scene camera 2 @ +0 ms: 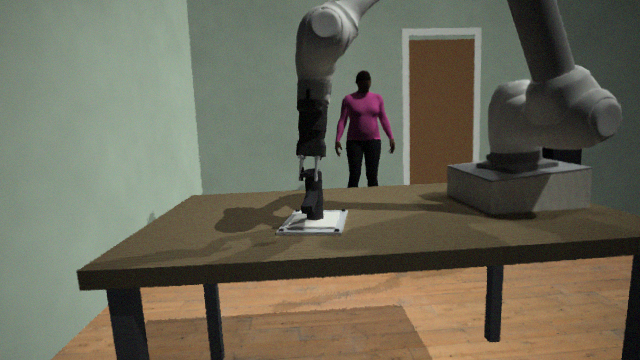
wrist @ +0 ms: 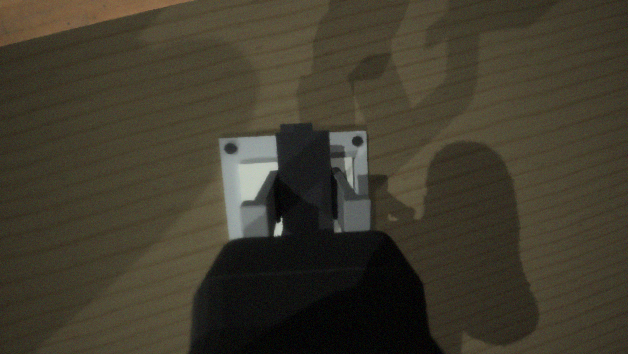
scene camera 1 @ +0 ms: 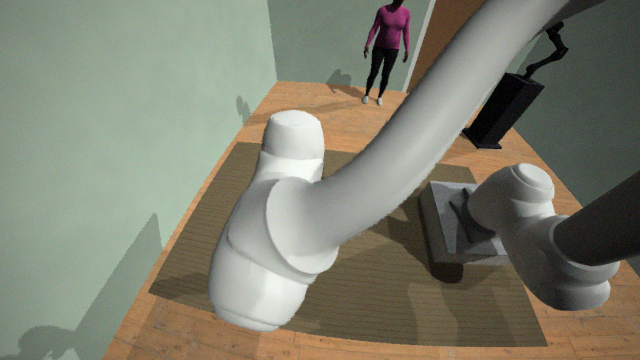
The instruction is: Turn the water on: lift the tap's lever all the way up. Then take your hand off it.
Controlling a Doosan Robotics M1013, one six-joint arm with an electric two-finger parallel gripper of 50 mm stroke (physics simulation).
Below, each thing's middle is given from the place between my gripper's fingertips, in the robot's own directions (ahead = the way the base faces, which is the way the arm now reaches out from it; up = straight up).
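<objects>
Tap lever [wrist: 304, 166]: 10 mm above my hand, 20 mm behind it, 30 mm to the right of it. Pale base plate [wrist: 243, 150]: 130 mm below my hand, 70 mm to the right, 30 mm behind. Going by their middles, tap lever nearest to my hand of the things named here.
</objects>
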